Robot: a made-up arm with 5 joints.
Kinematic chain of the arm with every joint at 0, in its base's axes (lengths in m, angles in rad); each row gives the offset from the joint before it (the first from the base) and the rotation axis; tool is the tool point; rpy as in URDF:
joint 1: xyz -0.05 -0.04 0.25 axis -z
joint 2: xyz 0.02 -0.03 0 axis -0.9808 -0.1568 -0.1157
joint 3: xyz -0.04 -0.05 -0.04 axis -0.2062 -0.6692 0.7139
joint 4: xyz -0.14 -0.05 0 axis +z
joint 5: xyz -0.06 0 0.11 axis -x
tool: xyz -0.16 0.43 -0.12 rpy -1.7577 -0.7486 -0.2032
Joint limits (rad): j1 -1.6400..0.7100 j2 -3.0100..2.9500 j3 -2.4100..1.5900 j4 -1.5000..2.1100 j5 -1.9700..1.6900
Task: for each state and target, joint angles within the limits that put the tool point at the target. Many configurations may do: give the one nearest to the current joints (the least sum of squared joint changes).
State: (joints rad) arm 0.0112 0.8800 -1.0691 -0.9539 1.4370
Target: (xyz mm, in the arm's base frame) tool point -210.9 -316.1 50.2
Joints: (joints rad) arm 0.6727 1.5174 -1.0144 -1.5000 0.8318
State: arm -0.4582 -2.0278 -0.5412 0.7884 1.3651
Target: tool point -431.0 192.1 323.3
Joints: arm -0.2856 -2.5138 -0.3412 1.4843 1.6900
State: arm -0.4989 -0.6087 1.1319 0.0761 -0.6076
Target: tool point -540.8 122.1 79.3
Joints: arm 0.0578 -0.6941 1.1057 -0.1720 -0.2621
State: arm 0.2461 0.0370 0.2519 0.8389 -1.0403
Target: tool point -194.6 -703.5 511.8
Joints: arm -0.6092 0.0378 0.6292 1.4262 -1.1386
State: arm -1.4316 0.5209 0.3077 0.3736 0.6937
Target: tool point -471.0 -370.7 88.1
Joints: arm -0.9549 0.2858 -0.0937 0.4609 0.1680
